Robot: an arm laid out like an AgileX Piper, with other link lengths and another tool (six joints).
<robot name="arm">
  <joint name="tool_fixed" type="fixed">
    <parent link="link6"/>
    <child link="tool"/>
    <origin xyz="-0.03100 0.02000 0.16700" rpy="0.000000 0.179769 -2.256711"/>
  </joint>
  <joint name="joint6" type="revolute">
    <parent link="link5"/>
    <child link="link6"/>
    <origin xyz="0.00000 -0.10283 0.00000" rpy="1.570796 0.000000 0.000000"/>
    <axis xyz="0 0 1"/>
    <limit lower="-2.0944" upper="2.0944"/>
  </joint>
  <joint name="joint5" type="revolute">
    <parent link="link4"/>
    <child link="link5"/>
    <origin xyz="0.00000 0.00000 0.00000" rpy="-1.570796 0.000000 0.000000"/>
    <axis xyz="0 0 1"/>
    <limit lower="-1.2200" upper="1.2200"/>
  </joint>
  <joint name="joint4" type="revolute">
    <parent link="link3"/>
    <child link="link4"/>
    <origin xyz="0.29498 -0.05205 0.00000" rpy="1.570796 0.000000 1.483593"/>
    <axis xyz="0 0 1"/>
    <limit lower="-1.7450" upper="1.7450"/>
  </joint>
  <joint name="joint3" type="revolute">
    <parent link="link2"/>
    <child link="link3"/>
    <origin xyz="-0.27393 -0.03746 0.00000"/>
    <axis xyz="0 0 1"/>
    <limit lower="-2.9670" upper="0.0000"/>
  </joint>
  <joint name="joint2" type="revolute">
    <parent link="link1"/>
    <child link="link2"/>
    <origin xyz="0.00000 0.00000 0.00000" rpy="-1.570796 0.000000 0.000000"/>
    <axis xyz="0 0 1"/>
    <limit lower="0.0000" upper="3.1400"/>
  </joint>
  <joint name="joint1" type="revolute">
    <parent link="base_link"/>
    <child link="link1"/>
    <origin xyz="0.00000 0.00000 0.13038"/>
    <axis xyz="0 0 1"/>
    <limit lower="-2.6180" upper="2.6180"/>
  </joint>
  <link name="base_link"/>
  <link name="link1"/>
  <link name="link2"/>
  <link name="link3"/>
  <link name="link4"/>
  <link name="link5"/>
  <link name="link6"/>
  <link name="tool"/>
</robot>
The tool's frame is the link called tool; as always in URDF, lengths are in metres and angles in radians.
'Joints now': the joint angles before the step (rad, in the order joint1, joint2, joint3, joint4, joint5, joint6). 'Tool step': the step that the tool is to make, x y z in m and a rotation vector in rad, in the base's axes. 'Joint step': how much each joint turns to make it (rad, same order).
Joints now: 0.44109, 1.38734, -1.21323, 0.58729, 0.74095, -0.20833
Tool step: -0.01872, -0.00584, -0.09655, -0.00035, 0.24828, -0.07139
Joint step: 0.00001, 0.05327, 0.16722, 0.06966, -0.02504, 0.06396
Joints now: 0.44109, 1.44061, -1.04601, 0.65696, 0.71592, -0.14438
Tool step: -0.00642, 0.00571, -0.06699, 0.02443, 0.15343, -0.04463
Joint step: 0.00000, 0.11401, 0.07435, 0.13998, -0.04930, -0.05440
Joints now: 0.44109, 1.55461, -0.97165, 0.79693, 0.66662, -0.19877
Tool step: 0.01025, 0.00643, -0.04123, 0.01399, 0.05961, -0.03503
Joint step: 0.00001, 0.12094, 0.00008, 0.11662, -0.05524, -0.08185
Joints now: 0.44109, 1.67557, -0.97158, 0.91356, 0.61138, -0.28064
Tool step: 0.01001, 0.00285, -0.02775, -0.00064, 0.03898, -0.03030
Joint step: 0.00001, 0.09056, -0.02282, 0.05708, -0.03058, -0.03134
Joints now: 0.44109, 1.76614, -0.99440, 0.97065, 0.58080, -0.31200
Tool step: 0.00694, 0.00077, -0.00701, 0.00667, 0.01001, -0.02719
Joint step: -0.00001, 0.02935, -0.01089, 0.02889, -0.01870, -0.00427
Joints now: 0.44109, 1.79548, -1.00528, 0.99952, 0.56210, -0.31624
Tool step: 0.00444, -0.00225, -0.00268, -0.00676, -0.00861, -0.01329
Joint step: 0.00001, 0.00669, 0.00002, 0.00262, -0.02013, -0.00169
